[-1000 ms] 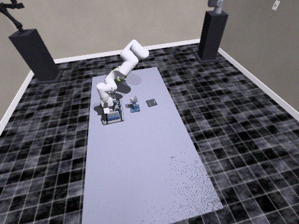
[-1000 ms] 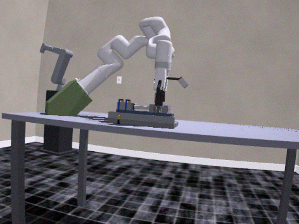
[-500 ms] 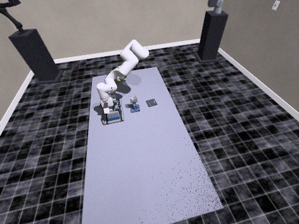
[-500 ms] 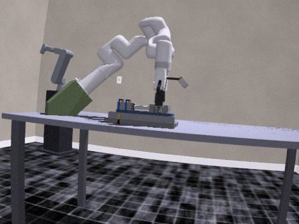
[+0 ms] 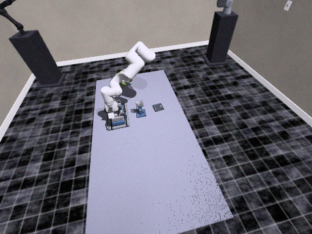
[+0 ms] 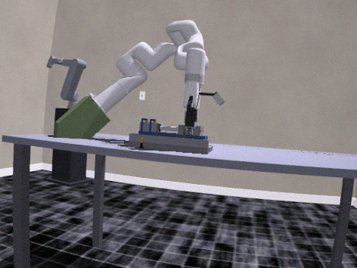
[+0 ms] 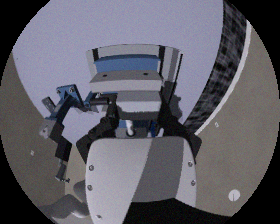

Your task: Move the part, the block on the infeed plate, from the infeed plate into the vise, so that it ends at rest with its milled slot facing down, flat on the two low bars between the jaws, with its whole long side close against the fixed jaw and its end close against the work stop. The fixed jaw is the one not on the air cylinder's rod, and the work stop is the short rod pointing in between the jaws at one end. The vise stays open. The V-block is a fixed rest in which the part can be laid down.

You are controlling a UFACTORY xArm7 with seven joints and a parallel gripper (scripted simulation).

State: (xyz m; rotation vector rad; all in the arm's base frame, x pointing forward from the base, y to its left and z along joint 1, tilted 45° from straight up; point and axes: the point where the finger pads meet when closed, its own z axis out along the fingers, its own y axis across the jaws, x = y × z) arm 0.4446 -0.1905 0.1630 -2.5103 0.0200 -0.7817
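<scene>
Right now the part is 20 mm below my hand. Round my hand: air cylinder 160 mm behind, 30 mm below, 10 mm to the right; blue vise bed 70 mm below, 70 mm behind, 10 mm to the left.
</scene>
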